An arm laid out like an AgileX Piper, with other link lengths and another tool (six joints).
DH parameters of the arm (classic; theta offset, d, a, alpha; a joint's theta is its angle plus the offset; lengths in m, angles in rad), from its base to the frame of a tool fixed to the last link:
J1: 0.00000 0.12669 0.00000 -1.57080
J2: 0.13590 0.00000 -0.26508 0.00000
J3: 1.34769 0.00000 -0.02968 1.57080
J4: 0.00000 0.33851 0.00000 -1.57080
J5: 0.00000 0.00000 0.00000 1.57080
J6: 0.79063 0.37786 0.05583 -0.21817
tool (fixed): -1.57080 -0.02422 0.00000 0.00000
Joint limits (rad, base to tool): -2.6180..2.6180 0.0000..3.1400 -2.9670..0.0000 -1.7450..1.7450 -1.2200..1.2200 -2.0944..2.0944
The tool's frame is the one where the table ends.
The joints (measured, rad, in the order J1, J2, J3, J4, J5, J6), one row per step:
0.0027, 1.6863, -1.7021, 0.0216, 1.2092, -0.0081
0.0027, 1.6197, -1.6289, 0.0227, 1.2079, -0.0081
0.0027, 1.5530, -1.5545, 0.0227, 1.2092, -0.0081
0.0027, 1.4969, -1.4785, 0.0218, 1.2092, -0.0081
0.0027, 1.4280, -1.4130, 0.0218, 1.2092, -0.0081
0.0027, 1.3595, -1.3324, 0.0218, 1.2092, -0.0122
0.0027, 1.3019, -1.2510, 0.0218, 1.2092, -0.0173
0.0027, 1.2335, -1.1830, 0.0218, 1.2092, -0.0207
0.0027, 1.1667, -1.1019, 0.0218, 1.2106, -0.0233
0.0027, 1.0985, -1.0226, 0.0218, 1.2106, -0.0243
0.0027, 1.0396, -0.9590, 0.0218, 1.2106, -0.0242
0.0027, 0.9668, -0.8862, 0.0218, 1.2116, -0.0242
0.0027, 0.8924, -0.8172, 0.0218, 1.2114, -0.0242
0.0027, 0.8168, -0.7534, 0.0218, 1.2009, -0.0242
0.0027, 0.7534, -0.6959, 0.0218, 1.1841, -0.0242
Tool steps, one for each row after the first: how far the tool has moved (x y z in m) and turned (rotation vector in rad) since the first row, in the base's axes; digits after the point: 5 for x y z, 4 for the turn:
-0.01860, 0.00033, 0.00103, 0.0011, 0.0053, 0.0001
-0.03863, 0.00028, 0.00008, 0.0011, 0.0143, 0.0001
-0.05905, -0.00009, -0.00752, 0.0001, 0.0342, 0.0000
-0.07633, -0.00014, -0.00550, 0.0001, 0.0308, 0.0000
-0.09808, -0.00037, -0.01168, -0.0017, 0.0428, 0.0037
-0.12046, -0.00065, -0.02376, -0.0038, 0.0665, 0.0084
-0.13832, -0.00085, -0.02666, -0.0052, 0.0660, 0.0115
-0.16045, -0.00102, -0.03712, -0.0063, 0.0817, 0.0139
-0.18117, -0.00112, -0.04726, -0.0066, 0.0928, 0.0148
-0.19721, -0.00116, -0.05484, -0.0066, 0.0975, 0.0148
-0.21508, -0.00120, -0.06300, -0.0066, 0.0985, 0.0148
-0.23058, -0.00125, -0.07023, -0.0066, 0.0929, 0.0148
-0.24007, -0.00129, -0.07519, -0.0067, 0.0706, 0.0145
-0.24590, -0.00134, -0.08111, -0.0068, 0.0479, 0.0140

